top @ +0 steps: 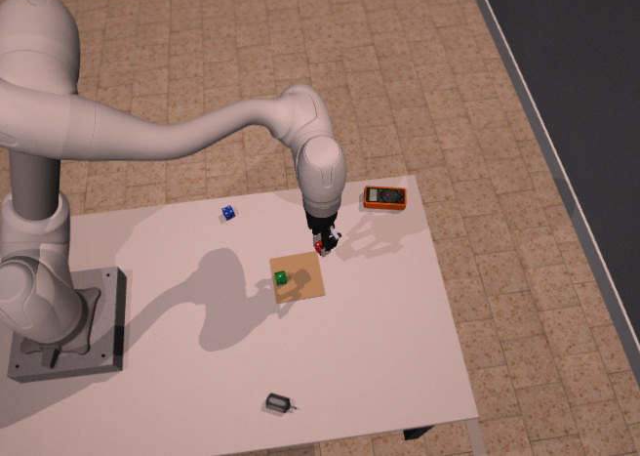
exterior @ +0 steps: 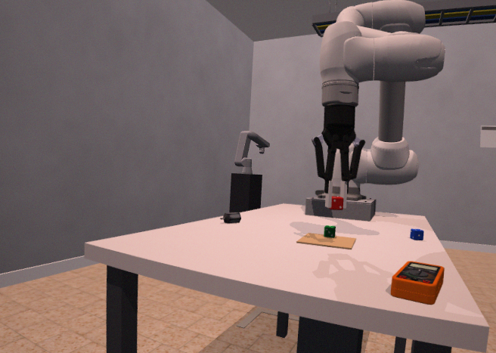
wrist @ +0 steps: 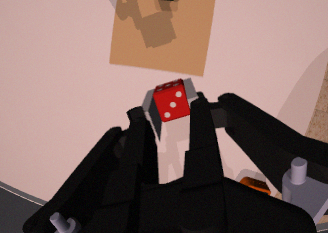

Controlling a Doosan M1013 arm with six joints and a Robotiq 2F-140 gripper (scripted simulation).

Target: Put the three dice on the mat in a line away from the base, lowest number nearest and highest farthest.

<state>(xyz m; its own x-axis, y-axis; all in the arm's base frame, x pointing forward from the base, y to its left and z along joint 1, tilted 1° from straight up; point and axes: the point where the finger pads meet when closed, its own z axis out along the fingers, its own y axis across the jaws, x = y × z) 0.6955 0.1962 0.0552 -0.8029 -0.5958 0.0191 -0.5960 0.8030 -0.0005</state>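
Right now my hand is 130 mm above the tan mat, 70 mm past it and 40 mm to the left of it. From my hand the other things lie so: red die: 20 mm below; green die: 120 mm below, 120 mm behind, 50 mm to the right; blue die: 290 mm behind, 170 mm to the left, 120 mm below.
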